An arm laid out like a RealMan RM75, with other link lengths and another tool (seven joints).
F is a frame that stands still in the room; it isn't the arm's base.
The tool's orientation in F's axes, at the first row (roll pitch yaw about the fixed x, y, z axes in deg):
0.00, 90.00, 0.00
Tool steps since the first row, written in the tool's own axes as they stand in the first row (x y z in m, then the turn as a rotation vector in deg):
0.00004, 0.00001, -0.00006, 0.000, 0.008, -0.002
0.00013, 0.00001, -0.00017, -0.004, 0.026, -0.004
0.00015, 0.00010, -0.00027, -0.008, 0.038, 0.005
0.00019, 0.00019, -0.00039, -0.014, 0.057, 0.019
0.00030, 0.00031, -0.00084, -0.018, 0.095, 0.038
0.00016, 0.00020, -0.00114, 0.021, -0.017, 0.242
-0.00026, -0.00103, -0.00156, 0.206, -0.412, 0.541
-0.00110, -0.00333, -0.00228, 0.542, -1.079, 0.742
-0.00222, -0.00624, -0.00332, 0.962, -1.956, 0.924
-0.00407, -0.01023, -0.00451, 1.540, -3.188, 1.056
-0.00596, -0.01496, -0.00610, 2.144, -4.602, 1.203
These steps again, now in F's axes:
-0.00006, 0.00001, -0.00004, -0.002, 0.008, 0.000
-0.00017, 0.00001, -0.00013, -0.004, 0.026, 0.004
-0.00027, 0.00010, -0.00015, 0.005, 0.038, 0.008
-0.00039, 0.00019, -0.00019, 0.019, 0.057, 0.014
-0.00084, 0.00031, -0.00030, 0.038, 0.095, 0.018
-0.00114, 0.00020, -0.00016, 0.242, -0.017, -0.021
-0.00156, -0.00103, 0.00026, 0.541, -0.412, -0.206
-0.00228, -0.00333, 0.00110, 0.742, -1.079, -0.542
-0.00332, -0.00624, 0.00222, 0.924, -1.956, -0.962
-0.00451, -0.01023, 0.00407, 1.056, -3.188, -1.540
-0.00610, -0.01496, 0.00596, 1.203, -4.602, -2.144

